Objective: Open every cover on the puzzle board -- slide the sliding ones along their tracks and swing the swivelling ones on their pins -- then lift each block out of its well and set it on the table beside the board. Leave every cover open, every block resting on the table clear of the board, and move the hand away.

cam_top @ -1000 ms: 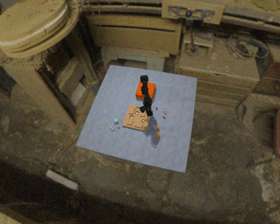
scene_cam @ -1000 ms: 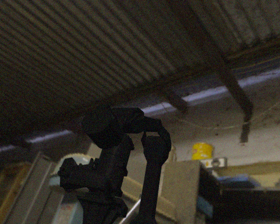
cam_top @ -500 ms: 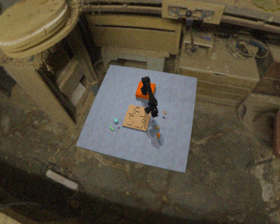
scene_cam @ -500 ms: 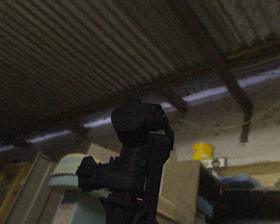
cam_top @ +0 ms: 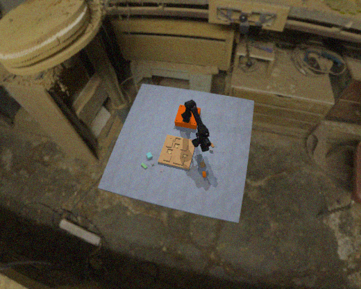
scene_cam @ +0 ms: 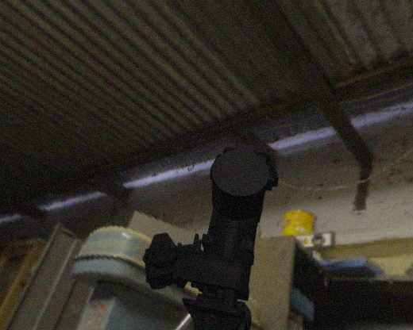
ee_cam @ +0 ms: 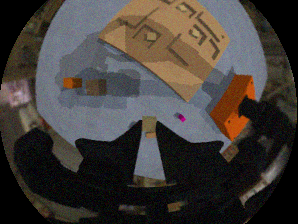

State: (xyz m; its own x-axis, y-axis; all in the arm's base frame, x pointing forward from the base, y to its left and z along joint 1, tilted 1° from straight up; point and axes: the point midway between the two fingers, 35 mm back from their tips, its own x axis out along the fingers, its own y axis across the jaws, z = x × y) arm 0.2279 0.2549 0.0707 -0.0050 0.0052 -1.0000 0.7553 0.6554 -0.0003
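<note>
My gripper tip is 22 cm to the left of the tan puzzle board, 10 cm short of it and 9 cm above it. Round my gripper tip: magenta piece (11 cm behind, 10 cm below, 5 cm to the right); small grey piece (9 cm below, 8 cm to the left, 3 cm behind); brown block (13 cm ahead, 9 cm below, 6 cm to the left).
</note>
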